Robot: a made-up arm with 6 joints.
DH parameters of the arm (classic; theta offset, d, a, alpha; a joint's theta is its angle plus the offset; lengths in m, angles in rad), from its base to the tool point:
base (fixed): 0 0 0 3.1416
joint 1: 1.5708 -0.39 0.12 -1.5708
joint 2: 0 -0.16 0 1.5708
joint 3: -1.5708 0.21 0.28 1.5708
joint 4: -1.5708 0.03 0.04 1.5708
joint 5: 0 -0.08 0.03 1.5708
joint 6: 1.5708 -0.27 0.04 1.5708
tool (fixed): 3.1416 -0.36 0 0
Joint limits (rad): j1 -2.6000..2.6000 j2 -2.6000..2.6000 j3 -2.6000..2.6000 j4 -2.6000..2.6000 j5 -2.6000..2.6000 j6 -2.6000..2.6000
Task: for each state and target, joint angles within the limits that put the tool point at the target. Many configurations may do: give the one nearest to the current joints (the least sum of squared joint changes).
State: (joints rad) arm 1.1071 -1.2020 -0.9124 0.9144 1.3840 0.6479
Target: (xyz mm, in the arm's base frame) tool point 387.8 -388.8 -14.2
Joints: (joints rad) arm 1.2848 -0.8363 -0.7052 0.9558 1.4993 0.5844
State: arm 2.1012 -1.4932 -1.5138 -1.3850 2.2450 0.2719
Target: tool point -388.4 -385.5 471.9
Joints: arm 2.2372 -1.4835 -1.4671 -1.4513 2.5816 0.2903
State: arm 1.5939 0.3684 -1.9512 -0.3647 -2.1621 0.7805
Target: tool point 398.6 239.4 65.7
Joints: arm 1.4196 0.6551 -1.9947 0.1884 -2.1114 1.0602
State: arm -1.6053 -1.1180 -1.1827 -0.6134 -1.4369 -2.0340
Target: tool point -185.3 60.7 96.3
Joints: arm -1.9265 -1.0122 -1.1224 -1.3128 -1.2882 -1.7132
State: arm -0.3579 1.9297 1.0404 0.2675 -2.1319 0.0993
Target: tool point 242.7 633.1 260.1
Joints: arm -1.1951 2.0550 0.3813 0.1899 -1.9314 0.1783
